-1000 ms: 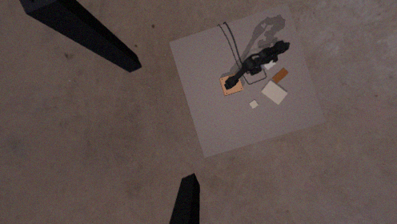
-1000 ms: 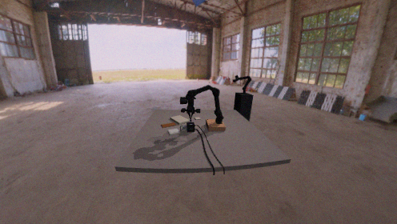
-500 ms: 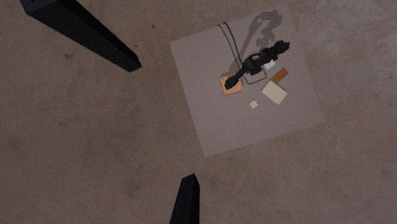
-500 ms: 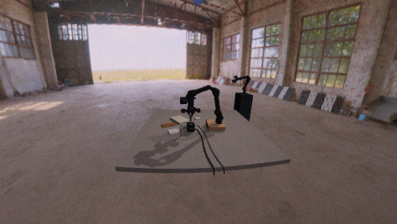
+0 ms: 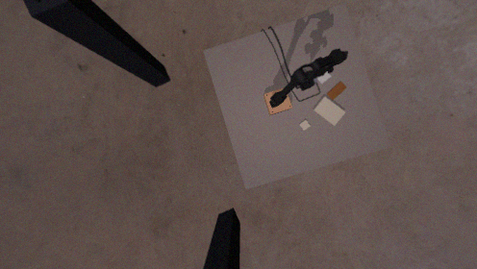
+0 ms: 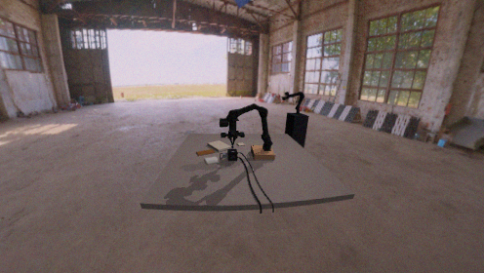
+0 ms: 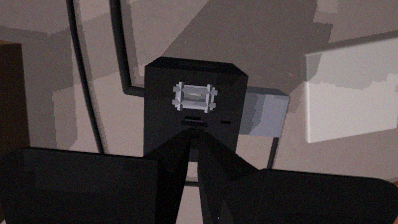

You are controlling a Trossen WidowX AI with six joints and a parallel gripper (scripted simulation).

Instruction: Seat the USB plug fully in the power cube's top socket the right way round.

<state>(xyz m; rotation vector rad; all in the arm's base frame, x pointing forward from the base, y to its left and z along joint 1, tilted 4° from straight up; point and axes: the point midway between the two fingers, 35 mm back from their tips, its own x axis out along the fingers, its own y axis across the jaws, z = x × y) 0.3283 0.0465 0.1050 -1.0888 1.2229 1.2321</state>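
My gripper tip is 2 cm above the USB plug. The rest, counted from my gripper tip: small white piece 14 cm behind, 33 cm to the right, 13 cm below; cream box 9 cm ahead, 31 cm to the right, 12 cm below; orange block 23 cm ahead, 17 cm to the right, 13 cm below.
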